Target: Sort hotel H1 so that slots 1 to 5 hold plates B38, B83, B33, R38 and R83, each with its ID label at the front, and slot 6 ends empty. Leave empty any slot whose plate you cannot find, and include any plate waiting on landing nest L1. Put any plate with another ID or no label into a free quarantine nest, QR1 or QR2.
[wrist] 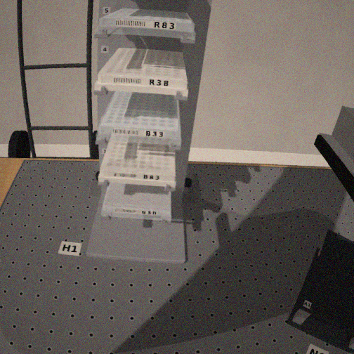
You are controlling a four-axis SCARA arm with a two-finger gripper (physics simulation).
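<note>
Hotel H1 [136, 245] stands left of centre in the wrist view. Plate R83 [150, 23] is in slot 5 and plate R38 [142, 80] in slot 4. Below them are plate B33 [140, 131], plate B83 [137, 175] and the lowest plate [136, 209], whose small blurred label looks like B38. All five labels face front. Slot 6 is above the view. Part of my open gripper [336, 162] shows as a dark bar at the right edge, well apart from the hotel; its fingertips are not both visible. L1, QR1 and QR2 do not show.
A dark nest [330, 280] is partly in view at the lower right, with a cut-off label below it. The H1 sign [70, 248] lies on the perforated deck [45, 300] left of the hotel base. A dark ladder-like frame [55, 66] stands behind, at the left.
</note>
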